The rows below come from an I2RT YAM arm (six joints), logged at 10 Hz.
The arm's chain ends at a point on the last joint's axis. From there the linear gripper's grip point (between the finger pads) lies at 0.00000 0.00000 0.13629 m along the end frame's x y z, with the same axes.
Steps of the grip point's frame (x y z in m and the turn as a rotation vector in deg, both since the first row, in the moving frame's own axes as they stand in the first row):
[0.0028, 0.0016, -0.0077, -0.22, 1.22, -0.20]
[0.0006, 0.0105, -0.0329, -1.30, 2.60, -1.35]
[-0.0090, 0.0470, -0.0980, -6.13, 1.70, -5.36]
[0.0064, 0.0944, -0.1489, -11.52, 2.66, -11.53]
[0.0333, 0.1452, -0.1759, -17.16, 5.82, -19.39]
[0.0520, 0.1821, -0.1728, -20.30, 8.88, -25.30]
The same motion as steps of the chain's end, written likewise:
[-0.0001, 0.0011, -0.0077, -0.22, 1.22, -0.20]
[-0.0056, 0.0075, -0.0327, -1.30, 2.60, -1.35]
[-0.0137, 0.0327, -0.0972, -6.13, 1.70, -5.36]
[-0.0026, 0.0680, -0.1460, -11.52, 2.66, -11.53]
[0.0132, 0.1081, -0.1692, -17.16, 5.82, -19.39]
[0.0217, 0.1411, -0.1629, -20.30, 8.88, -25.30]

